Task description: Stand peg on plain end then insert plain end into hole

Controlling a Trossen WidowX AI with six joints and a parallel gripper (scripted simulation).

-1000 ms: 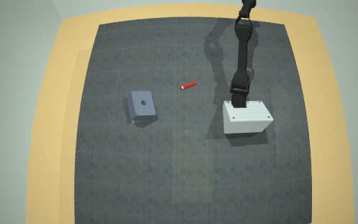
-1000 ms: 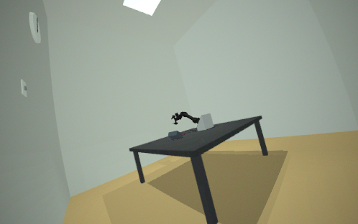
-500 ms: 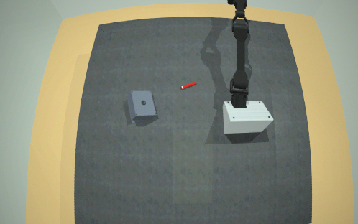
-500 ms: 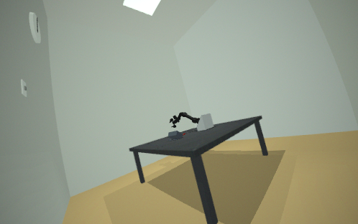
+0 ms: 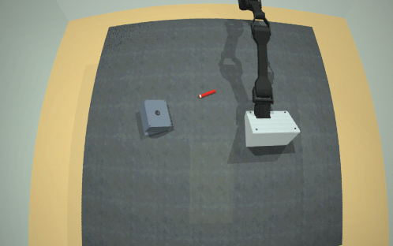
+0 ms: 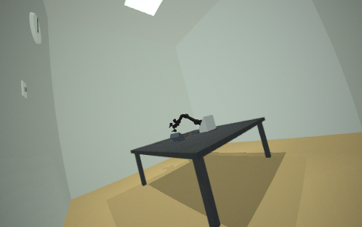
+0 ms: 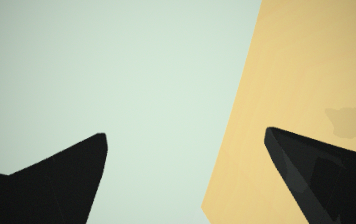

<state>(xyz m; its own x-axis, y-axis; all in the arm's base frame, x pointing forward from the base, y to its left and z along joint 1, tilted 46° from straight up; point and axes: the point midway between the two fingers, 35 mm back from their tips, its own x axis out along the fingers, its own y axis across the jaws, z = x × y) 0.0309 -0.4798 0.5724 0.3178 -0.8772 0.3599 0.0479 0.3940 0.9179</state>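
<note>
The peg is 640 mm to the left of my gripper tip, 210 mm ahead of it and 120 mm below it. The rest, counted from my gripper tip: grey sloped panel (760 mm to the left, 420 mm ahead, 90 mm below).
</note>
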